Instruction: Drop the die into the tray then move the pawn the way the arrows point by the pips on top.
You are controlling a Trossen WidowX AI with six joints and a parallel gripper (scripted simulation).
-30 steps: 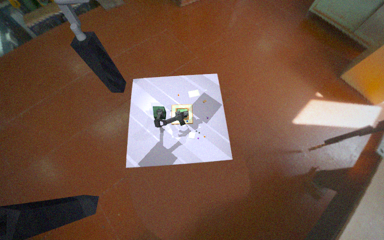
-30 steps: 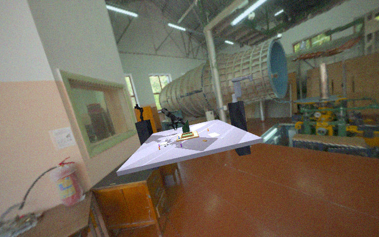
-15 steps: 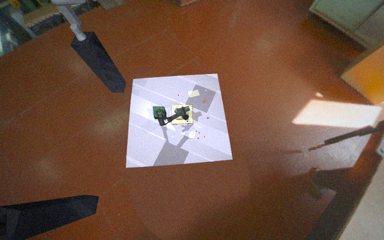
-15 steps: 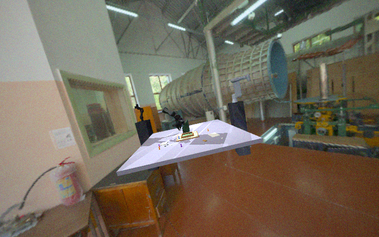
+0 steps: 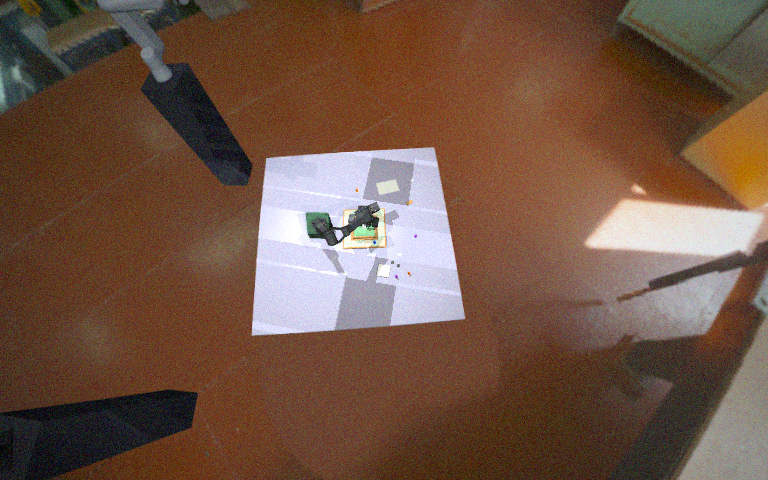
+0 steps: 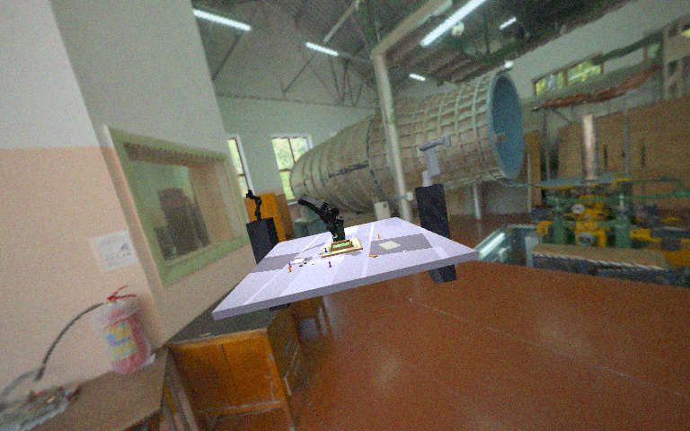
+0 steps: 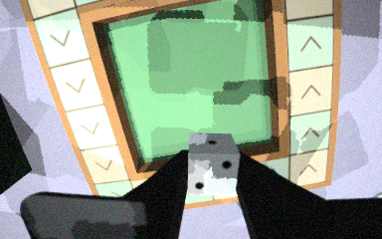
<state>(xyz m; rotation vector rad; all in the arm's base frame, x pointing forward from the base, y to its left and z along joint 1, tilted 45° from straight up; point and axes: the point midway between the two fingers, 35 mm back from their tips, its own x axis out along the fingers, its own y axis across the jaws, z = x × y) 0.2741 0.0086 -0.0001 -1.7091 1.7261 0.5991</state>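
Now: the blue pawn 70 mm ahead of my gripper tip, 80 mm to the right of it and 70 mm below it. From my gripper tip the other things lie so: white die: right at my gripper tip.
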